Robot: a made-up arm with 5 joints.
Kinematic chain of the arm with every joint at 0, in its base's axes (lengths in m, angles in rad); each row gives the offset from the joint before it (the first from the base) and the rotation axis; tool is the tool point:
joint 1: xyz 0 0 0.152 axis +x
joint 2: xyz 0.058 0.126 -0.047 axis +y
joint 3: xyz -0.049 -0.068 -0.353 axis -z
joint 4: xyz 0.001 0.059 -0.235 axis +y
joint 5: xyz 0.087 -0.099 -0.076 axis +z
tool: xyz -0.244 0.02 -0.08
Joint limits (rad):
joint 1: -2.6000..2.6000
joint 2: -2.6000..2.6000
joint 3: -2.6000..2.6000
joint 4: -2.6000..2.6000
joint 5: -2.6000..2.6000
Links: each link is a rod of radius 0.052 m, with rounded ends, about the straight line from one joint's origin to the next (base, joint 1, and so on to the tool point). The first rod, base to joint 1, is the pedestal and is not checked.
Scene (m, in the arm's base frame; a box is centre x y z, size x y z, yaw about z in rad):
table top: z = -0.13
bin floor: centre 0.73 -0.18 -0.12 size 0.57 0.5 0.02 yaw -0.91
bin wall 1: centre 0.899 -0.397 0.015 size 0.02 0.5 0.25 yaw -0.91
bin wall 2: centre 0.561 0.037 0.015 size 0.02 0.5 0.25 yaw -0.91
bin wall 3: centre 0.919 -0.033 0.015 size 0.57 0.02 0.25 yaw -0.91
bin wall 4: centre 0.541 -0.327 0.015 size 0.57 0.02 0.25 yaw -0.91
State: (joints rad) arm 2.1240 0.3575 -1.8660 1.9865 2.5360
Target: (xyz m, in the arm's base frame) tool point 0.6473 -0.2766 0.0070
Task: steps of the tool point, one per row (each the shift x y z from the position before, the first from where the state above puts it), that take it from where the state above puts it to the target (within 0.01 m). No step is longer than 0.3 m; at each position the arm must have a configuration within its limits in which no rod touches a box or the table.
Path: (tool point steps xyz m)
1: 0.1315 0.0066 0.0988
2: 0.1613 -0.0460 0.0896
3: 0.1781 -0.1038 0.0567
4: 0.1722 -0.1562 0.0026
5: 0.1390 -0.1918 -0.0635
6: 0.0802 -0.2011 -0.1277
7: 0.0050 -0.1794 -0.1744
8: -0.0715 -0.1303 -0.1912
9: -0.1326 -0.0644 -0.1738

